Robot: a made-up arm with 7 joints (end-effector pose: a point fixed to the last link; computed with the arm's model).
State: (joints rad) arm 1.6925 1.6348 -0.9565 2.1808 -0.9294 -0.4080 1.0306
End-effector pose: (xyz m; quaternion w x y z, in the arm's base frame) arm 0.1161 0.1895 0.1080 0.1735 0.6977 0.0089 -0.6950
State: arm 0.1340 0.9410 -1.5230 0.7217 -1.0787 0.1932 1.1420
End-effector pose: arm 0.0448 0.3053 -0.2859 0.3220 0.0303 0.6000 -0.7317
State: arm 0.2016 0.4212 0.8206 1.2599 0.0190 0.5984 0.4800
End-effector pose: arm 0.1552 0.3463 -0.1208 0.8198 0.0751 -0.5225 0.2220
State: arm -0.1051 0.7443 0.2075 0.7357 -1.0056 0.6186 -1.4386
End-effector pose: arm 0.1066 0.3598 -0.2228 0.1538 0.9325 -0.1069 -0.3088
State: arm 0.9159 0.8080 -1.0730 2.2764 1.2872 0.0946 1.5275
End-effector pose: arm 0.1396 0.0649 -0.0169 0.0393 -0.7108 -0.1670 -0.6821
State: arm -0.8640 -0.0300 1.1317 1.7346 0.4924 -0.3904 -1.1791
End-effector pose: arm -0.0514 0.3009 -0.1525 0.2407 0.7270 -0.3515 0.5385
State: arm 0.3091 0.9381 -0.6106 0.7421 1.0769 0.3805 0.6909
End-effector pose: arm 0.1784 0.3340 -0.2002 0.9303 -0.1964 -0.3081 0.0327
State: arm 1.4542 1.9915 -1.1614 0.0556 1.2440 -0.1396 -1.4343
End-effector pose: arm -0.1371 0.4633 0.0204 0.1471 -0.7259 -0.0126 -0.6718
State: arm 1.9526 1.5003 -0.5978 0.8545 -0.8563 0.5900 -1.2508
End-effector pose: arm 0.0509 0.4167 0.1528 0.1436 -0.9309 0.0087 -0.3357
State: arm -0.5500 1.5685 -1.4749 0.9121 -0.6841 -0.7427 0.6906
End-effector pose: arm -0.0687 0.4142 -0.1406 0.2932 -0.4960 0.4817 -0.6603
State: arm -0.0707 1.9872 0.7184 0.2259 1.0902 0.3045 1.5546
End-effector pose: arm 0.0452 0.4437 0.1682 0.6654 -0.0078 -0.7271 -0.1686
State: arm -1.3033 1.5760 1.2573 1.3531 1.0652 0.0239 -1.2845
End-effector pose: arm 0.1932 0.3356 -0.0086 0.4297 0.6310 -0.5739 0.2964
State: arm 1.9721 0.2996 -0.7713 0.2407 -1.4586 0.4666 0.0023
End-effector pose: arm 0.3091 0.2029 0.1678 0.3265 0.8792 -0.2756 -0.2108
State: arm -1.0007 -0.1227 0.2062 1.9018 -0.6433 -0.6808 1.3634
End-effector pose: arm 0.0101 0.1545 -0.2101 0.6306 -0.3311 -0.3262 -0.6216
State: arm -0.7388 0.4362 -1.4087 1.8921 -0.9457 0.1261 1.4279
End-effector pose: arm -0.0929 0.0052 -0.1468 0.1640 -0.5887 0.0430 -0.7904
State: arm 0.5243 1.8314 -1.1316 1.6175 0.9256 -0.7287 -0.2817
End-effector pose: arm 0.1385 0.3254 -0.0723 0.6119 0.2196 -0.7152 -0.2567
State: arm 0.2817 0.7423 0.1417 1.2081 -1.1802 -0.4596 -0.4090
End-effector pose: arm 0.2184 0.3070 -0.0987 0.2883 0.6047 -0.5579 -0.4899
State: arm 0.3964 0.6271 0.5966 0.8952 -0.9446 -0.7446 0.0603
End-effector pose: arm 0.1878 0.3681 -0.1194 0.5142 0.4946 -0.6035 -0.3560
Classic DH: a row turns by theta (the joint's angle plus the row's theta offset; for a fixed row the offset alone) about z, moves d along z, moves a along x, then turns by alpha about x. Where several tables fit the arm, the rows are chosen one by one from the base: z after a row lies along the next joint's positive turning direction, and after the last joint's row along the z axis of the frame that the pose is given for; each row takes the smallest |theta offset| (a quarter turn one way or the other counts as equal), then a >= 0, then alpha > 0; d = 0 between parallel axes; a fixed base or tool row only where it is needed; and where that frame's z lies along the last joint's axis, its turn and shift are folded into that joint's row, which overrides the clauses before.
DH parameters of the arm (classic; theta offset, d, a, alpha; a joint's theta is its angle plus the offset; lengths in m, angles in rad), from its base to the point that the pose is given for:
base (fixed): 0 0 0 1.5708
joint 1: 1.5708 -0.129 0 1.5708
joint 2: 1.5708 0 0 1.5708
joint 3: 1.5708 -0.165 0 1.5708
joint 4: 0 0 0 -1.5708
joint 5: 0 -0.197 0 -1.5708
joint 6: -1.5708 0 0 1.5708
joint 7: 1.5708 0 0 1.5708
tool (fixed): -1.5708 0 0 0

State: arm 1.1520 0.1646 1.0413 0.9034 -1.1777 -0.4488 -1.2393
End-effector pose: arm 0.2704 0.3078 -0.0348 0.1107 0.6459 -0.5601 0.5067
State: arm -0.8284 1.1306 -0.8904 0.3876 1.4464 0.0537 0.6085
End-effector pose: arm -0.1160 0.4186 -0.1700 0.9739 0.1135 0.1722 0.0947
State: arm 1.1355 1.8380 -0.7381 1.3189 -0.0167 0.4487 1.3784
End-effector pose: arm 0.1205 0.3694 0.0996 0.9072 0.2480 -0.1675 -0.2958
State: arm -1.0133 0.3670 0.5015 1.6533 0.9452 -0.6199 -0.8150
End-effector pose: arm 0.0020 0.2705 -0.2016 0.5459 0.4320 -0.5108 0.5044
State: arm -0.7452 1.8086 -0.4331 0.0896 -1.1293 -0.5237 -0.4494
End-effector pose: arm 0.0646 0.4818 0.0464 0.3166 0.2563 0.3976 -0.8222
